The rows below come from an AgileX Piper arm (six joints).
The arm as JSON. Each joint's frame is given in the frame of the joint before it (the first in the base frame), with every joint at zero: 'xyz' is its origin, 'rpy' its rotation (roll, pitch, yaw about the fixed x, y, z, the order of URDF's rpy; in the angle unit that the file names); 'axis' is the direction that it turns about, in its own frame. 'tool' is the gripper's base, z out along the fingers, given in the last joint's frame.
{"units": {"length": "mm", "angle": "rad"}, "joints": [
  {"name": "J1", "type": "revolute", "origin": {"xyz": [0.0, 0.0, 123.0], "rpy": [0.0, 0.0, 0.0]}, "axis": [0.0, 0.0, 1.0]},
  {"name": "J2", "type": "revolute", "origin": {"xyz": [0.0, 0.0, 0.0], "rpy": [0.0, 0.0, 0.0]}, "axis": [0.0, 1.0, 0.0]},
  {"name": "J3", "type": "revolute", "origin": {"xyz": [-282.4, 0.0, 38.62], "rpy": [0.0, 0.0, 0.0]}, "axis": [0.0, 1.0, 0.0]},
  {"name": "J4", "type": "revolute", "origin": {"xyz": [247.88, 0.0, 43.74], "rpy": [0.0, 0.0, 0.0]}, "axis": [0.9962, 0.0, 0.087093]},
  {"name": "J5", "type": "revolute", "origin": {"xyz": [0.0, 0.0, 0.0], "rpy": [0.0, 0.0, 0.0]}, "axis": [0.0, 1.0, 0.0]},
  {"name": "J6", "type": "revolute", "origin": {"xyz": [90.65, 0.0, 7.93], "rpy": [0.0, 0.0, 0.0]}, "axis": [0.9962, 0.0, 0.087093]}
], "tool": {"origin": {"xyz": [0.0, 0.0, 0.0], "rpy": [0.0, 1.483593, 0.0]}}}
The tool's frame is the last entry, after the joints.
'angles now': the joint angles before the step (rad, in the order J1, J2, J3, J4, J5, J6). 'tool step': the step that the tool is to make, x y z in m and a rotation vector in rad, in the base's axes. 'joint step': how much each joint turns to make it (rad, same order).
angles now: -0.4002, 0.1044, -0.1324, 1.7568, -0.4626, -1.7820
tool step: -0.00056, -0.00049, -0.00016, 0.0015, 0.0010, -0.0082
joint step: 0.0000, 0.0000, 0.0000, -0.0001, -0.0083, 0.0001
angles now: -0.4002, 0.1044, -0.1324, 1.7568, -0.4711, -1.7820
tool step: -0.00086, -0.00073, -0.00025, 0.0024, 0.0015, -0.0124
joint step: -0.0001, 0.0000, 0.0000, 0.0002, -0.0127, 0.0000
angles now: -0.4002, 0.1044, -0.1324, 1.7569, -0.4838, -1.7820
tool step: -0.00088, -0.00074, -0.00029, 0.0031, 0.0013, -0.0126
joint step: 0.0002, 0.0000, 0.0000, 0.0007, -0.0132, 0.0002
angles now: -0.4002, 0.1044, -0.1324, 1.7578, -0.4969, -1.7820
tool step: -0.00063, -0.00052, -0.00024, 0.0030, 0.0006, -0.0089
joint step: 0.0003, 0.0000, 0.0000, 0.0013, -0.0095, 0.0002
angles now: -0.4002, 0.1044, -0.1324, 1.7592, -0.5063, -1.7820
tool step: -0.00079, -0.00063, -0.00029, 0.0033, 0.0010, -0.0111
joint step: 0.0000, 0.0000, 0.0000, 0.0014, -0.0116, 0.0000
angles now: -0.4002, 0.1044, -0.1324, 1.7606, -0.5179, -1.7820
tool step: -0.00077, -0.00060, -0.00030, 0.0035, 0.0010, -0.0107
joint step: 0.0001, 0.0000, 0.0000, 0.0018, -0.0113, -0.0003
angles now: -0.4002, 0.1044, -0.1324, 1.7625, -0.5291, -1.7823
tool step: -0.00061, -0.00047, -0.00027, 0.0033, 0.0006, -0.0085
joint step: 0.0000, 0.0001, 0.0000, 0.0019, -0.0089, -0.0001
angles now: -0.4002, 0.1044, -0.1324, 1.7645, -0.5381, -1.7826
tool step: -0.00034, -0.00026, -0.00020, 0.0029, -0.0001, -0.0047
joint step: 0.0001, 0.0000, 0.0000, 0.0022, -0.0052, 0.0000
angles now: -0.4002, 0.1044, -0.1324, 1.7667, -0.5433, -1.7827
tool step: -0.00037, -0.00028, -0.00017, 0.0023, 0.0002, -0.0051
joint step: 0.0001, 0.0001, 0.0000, 0.0014, -0.0055, 0.0000
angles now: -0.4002, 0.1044, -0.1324, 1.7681, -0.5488, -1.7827
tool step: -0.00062, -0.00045, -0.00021, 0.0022, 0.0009, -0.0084
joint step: 0.0001, 0.0000, 0.0000, 0.0007, -0.0088, 0.0000
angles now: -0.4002, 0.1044, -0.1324, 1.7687, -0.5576, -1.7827
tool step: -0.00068, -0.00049, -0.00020, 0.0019, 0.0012, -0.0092
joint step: 0.0001, 0.0000, 0.0000, 0.0001, -0.0096, 0.0001
